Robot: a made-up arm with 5 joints.
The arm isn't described. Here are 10 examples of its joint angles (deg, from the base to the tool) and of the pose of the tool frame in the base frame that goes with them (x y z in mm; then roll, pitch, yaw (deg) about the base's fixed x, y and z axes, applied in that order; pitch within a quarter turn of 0, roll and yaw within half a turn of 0).
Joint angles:
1: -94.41 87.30 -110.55 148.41 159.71
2: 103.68 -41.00 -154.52 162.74 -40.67
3: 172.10 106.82 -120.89 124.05 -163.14
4: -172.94 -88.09 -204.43 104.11 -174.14
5: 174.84 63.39 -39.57 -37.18 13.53
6: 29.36 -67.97 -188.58 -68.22 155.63
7: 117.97 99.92 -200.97 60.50 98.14
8: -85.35 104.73 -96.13 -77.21 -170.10
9: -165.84 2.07 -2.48 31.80 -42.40
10: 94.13 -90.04 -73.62 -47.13 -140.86
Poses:
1: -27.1 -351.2 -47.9 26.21 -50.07 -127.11
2: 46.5 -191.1 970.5 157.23 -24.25 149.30
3: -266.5 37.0 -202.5 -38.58 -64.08 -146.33
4: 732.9 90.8 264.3 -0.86 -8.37 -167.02
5: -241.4 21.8 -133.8 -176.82 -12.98 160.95
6: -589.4 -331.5 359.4 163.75 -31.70 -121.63
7: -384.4 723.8 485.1 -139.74 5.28 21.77
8: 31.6 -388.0 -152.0 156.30 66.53 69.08
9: -175.2 -44.2 -34.1 -157.64 22.62 -118.91
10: 24.2 -334.8 988.7 -20.61 -23.39 137.58
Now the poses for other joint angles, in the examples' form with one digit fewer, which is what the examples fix.
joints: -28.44 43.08 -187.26 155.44 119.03
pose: 392 -212 840 170.1 -5.4 -147.0
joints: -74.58 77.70 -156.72 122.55 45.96
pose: 187 -678 256 145.7 28.6 -129.5
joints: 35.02 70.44 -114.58 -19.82 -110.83
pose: 649 455 189 117.6 18.6 134.5
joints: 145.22 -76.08 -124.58 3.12 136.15
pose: 499 -347 991 12.4 -12.6 100.0
